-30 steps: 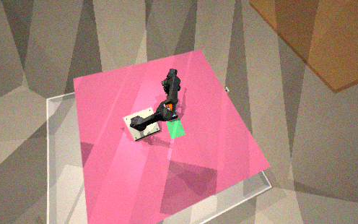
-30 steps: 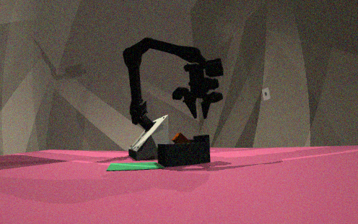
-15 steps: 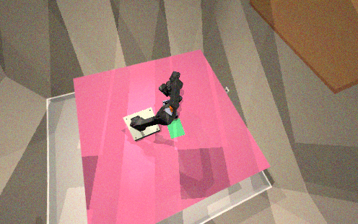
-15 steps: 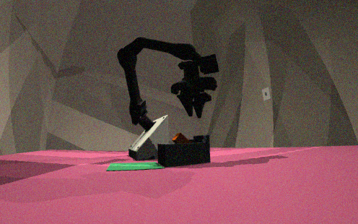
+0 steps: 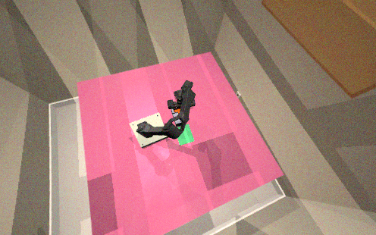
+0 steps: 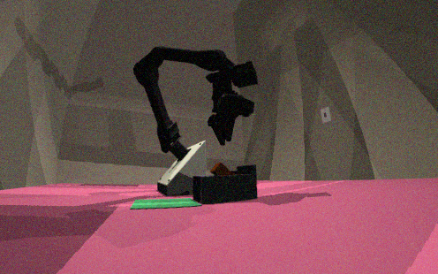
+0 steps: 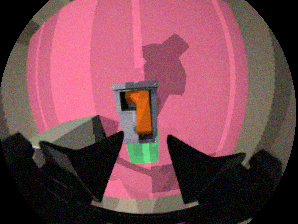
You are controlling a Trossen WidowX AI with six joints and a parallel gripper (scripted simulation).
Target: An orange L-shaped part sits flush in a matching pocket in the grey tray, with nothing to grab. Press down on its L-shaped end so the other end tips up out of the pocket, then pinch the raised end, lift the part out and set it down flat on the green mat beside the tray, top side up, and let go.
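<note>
My gripper tip is now 2 cm past the orange L-shaped part, 3 cm to the right of it and 11 cm above it. The rest, counted from my gripper tip: green mat: 4 cm behind, 15 cm to the right, 16 cm below.
</note>
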